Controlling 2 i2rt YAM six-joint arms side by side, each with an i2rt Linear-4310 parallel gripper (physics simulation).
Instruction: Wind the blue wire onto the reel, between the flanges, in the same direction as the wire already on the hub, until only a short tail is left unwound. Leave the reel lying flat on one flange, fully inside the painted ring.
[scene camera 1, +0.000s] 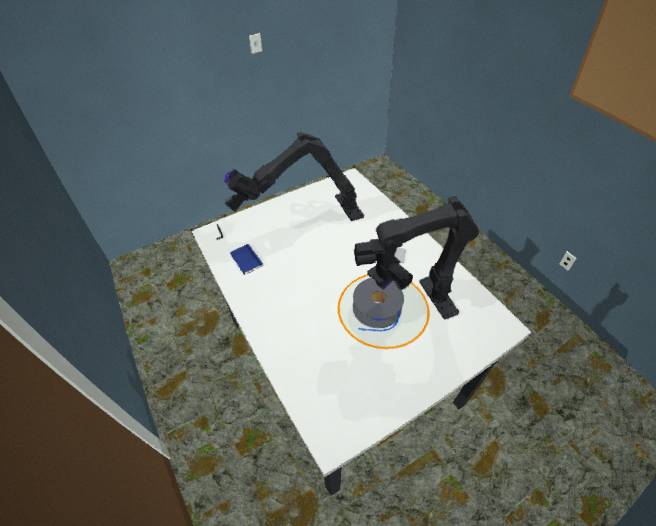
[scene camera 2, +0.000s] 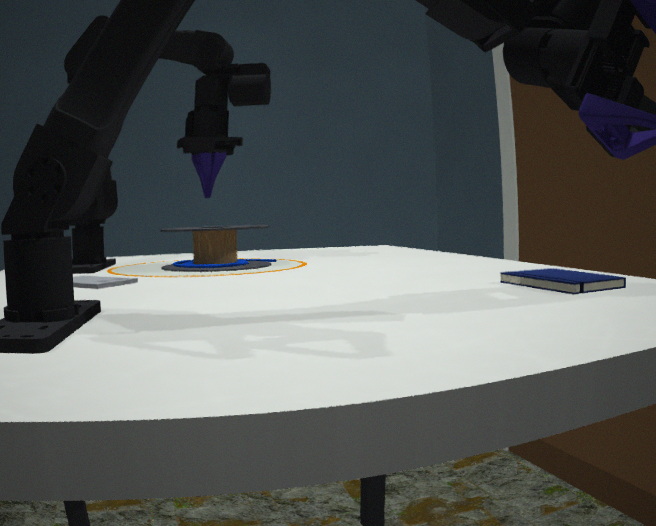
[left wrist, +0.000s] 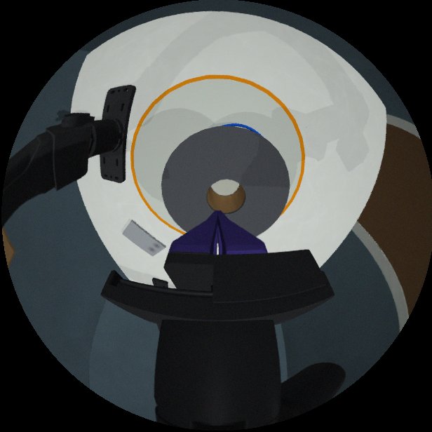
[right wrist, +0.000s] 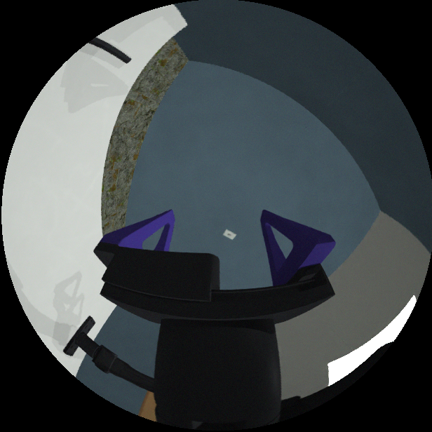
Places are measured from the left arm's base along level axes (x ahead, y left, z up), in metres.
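Where they show: left gripper, between the fingertips: (scene camera 1: 382, 288) (scene camera 2: 207, 197); left arm's base, origin of its link: (scene camera 1: 438, 297) (scene camera 2: 88, 268); right arm's base, origin of its link: (scene camera 1: 349, 206) (scene camera 2: 42, 328).
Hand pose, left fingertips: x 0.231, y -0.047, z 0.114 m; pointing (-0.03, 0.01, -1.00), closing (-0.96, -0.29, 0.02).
Things, the pixels of their centre, and the offset from my left fingertips. "*": a spot on its surface instead.
- reel, middle of its body: (scene camera 2: 214, 247) (scene camera 1: 377, 302) dz -0.082, dx +0.011, dy -0.001 m
- orange painted ring, a spot on its surface: (scene camera 2: 306, 264) * dz -0.114, dx +0.161, dy -0.015 m
- blue wire, a spot on its surface: (scene camera 2: 210, 264) * dz -0.107, dx +0.005, dy -0.043 m
- dark blue book, middle of its body: (scene camera 2: 562, 279) (scene camera 1: 246, 258) dz -0.108, dx +0.416, dy -0.420 m
- black bent rod, middle of its body: (scene camera 1: 217, 231) dz -0.110, dx +0.505, dy -0.634 m
- small grey slab, middle of its body: (scene camera 2: 89, 281) (scene camera 1: 391, 253) dz -0.111, dx -0.160, dy -0.223 m
The reel (scene camera 1: 369, 304) (scene camera 2: 215, 246) (left wrist: 225, 155) lies flat on one flange, grey flanges and brown hub, toward the upper-left part of the orange painted ring (scene camera 1: 338, 306) (scene camera 2: 306, 264) (left wrist: 217, 76) in scene camera 1. The blue wire (scene camera 1: 377, 329) (scene camera 2: 210, 264) (left wrist: 240, 125) lies low around the hub, and its free end curves out past the flange inside the ring. My left gripper (scene camera 2: 207, 196) (left wrist: 217, 215) is shut and empty, pointing down above the upper flange near the hub hole. My right gripper (right wrist: 217, 214) is open and empty, raised high beyond the table's far-left edge in scene camera 1.
A dark blue book (scene camera 1: 246, 259) (scene camera 2: 561, 278) lies left of the reel in scene camera 1. A black bent rod (scene camera 1: 219, 232) (right wrist: 111, 49) lies near the table corner. A small grey slab (scene camera 2: 104, 281) (left wrist: 144, 237) lies close to the ring.
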